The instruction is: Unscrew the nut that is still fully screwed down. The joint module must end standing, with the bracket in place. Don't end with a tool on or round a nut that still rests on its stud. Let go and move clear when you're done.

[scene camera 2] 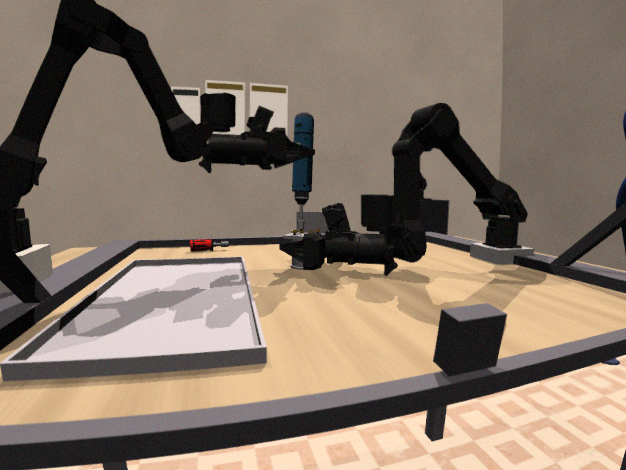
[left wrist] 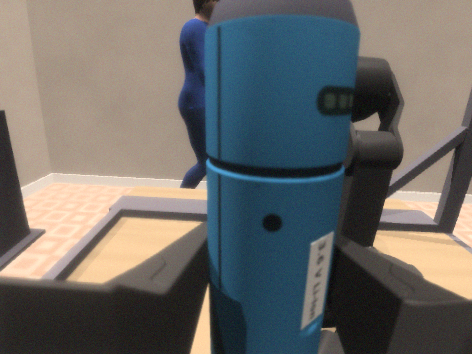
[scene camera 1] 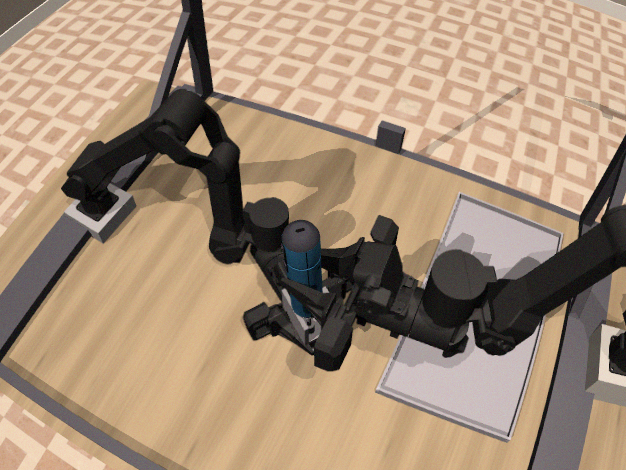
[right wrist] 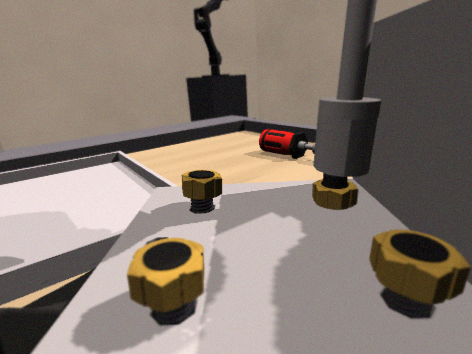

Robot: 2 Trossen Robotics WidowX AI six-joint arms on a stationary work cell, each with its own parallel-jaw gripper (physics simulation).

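Frame: origin at the left arm's base, x ahead, y left, z up, level; millimetres.
Where they show: left gripper, between the fingertips: (scene camera 2: 311, 153) (left wrist: 264, 234) (scene camera 1: 289, 265); right gripper, between the fingertips: (scene camera 2: 285, 245) (right wrist: 251, 234); right arm's base, origin of its link: (scene camera 2: 501, 245) (scene camera 1: 97, 203).
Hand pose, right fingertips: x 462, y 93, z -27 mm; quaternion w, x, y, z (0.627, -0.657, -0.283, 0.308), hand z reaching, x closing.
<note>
Each offset is from my right fingertips to the top centre of the thing. "pt": to the spot under its first point.
A blue power driver {dx +38, dy +7, dz +271 mm} (scene camera 1: 303, 260) (scene camera 2: 302, 172) (left wrist: 275, 130) stands upright, nose down. My left gripper (scene camera 1: 309, 283) (scene camera 2: 304, 151) (left wrist: 264, 234) is shut on its body. In the right wrist view its grey socket {pt dx +37, dy -3, dz +43 mm} (right wrist: 346, 137) is over the stud of the far right nut {dx +34, dy -2, dz +30 mm} (right wrist: 335, 194), which sits low on the bracket plate {pt dx +31, dy -31, dz +25 mm} (right wrist: 250, 240); a bit of dark stud shows between them. Three other brass nuts {dx +10, dy -27, dz +35 mm} (right wrist: 201, 185) {dx +35, dy -52, dz +34 mm} (right wrist: 166, 275) {dx +60, dy -26, dz +34 mm} (right wrist: 420, 267) sit raised on their studs. My right gripper (scene camera 2: 292, 246) is shut on the joint module {dx +34, dy -27, dz +33 mm} (scene camera 2: 297, 262), which stands upright under the bracket, partly hidden.
A grey-white tray {dx -215, dy -158, dz -26 mm} (scene camera 1: 444, 415) (scene camera 2: 131, 365) lies beside the module, under the left arm. A red screwdriver {dx -140, dy +217, dz -12 mm} (scene camera 2: 201, 245) (right wrist: 277, 142) lies on the table beyond the tray. The bracket's dark upright wall (right wrist: 425, 110) rises right beside the socket. A dark block {dx +25, dy -458, dz +16 mm} (scene camera 1: 390, 136) (scene camera 2: 470, 338) sits on the table's edge rail.
</note>
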